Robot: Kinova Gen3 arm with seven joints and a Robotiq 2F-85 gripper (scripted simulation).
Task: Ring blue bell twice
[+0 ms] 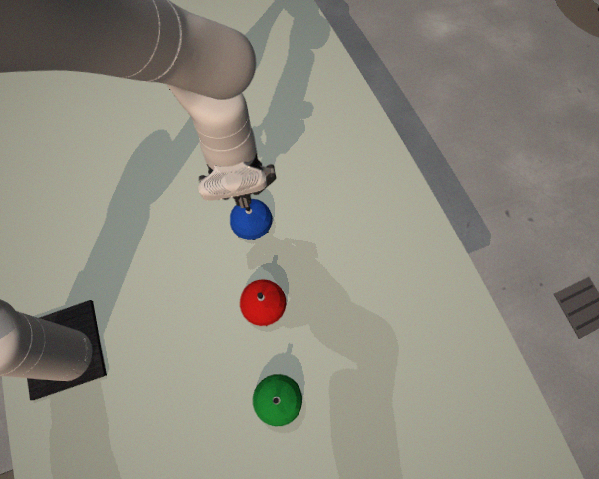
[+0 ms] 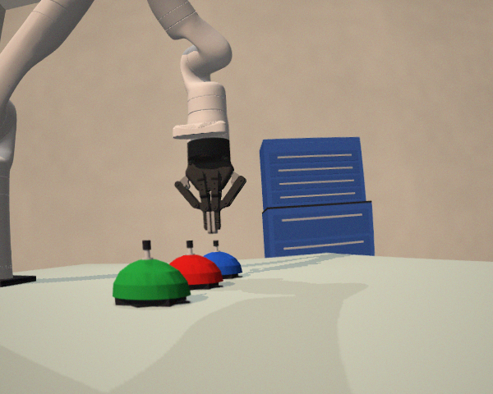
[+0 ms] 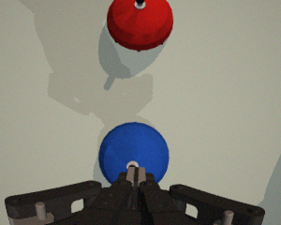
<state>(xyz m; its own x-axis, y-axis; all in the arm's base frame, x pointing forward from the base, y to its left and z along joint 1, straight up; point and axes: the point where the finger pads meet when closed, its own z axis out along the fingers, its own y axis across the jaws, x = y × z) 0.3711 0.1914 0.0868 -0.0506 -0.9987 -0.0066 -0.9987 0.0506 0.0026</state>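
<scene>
The blue bell lies 60 mm below my hand. Also, from my hand: red bell (10 mm behind, 170 mm to the right, 60 mm below); then green bell (10 mm behind, 340 mm to the right, 60 mm below).
</scene>
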